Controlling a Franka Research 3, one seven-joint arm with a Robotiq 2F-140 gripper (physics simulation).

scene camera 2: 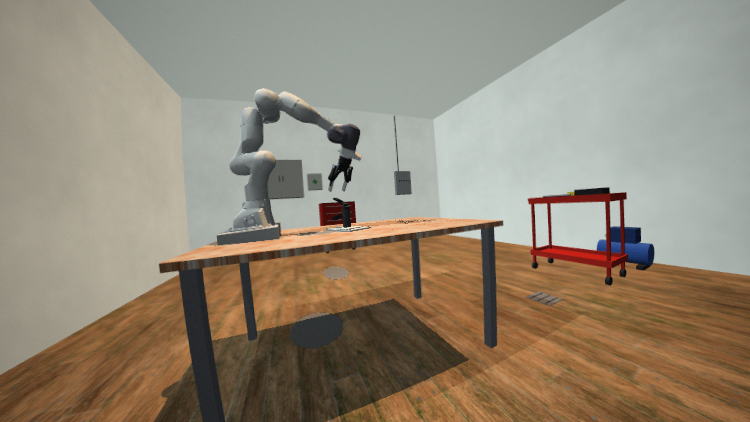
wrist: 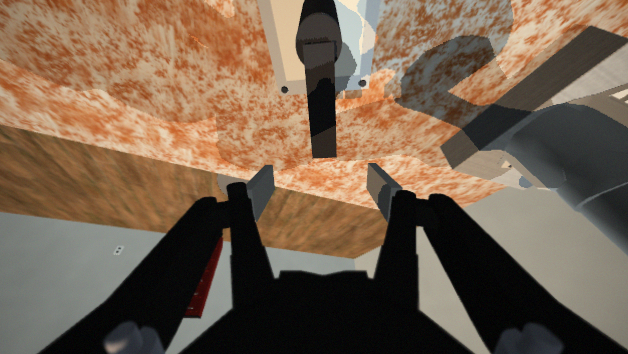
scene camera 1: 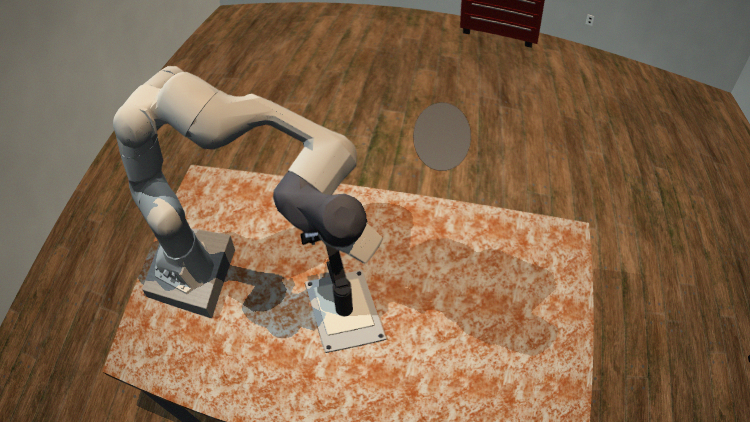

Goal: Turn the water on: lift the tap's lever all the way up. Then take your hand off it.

Scene:
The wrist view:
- my gripper: 320, 176
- flat dark lever: 318, 42
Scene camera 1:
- pale plate: 372, 334

